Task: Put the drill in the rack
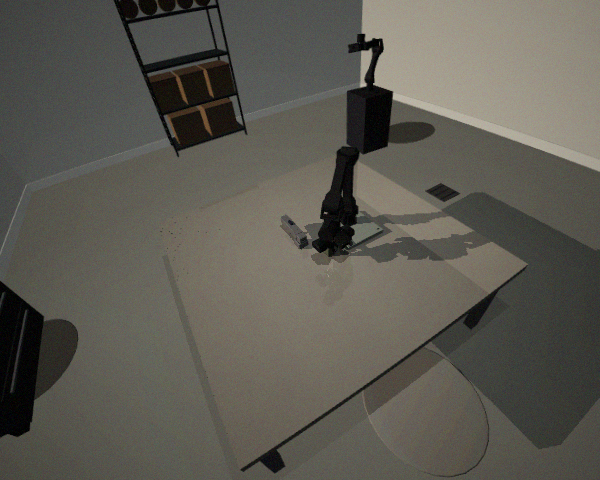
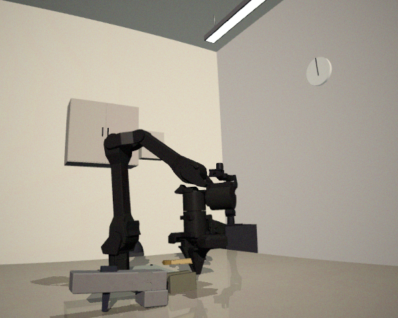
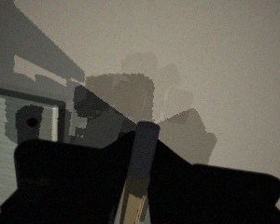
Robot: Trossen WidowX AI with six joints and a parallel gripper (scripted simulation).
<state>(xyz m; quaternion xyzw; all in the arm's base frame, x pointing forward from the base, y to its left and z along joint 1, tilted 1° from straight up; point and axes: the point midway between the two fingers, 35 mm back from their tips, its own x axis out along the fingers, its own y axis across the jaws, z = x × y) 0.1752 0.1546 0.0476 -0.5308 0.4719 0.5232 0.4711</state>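
Now: gripper tip 40 mm to the left of the tan drill and 40 mm below it. The rest, counted from my gripper tip: rack 10 mm ahead, 50 mm to the right, 10 mm below; dark key 100 mm ahead, 230 mm to the right, 20 mm above; long grey housing block 100 mm ahead, 210 mm to the right, 20 mm above.
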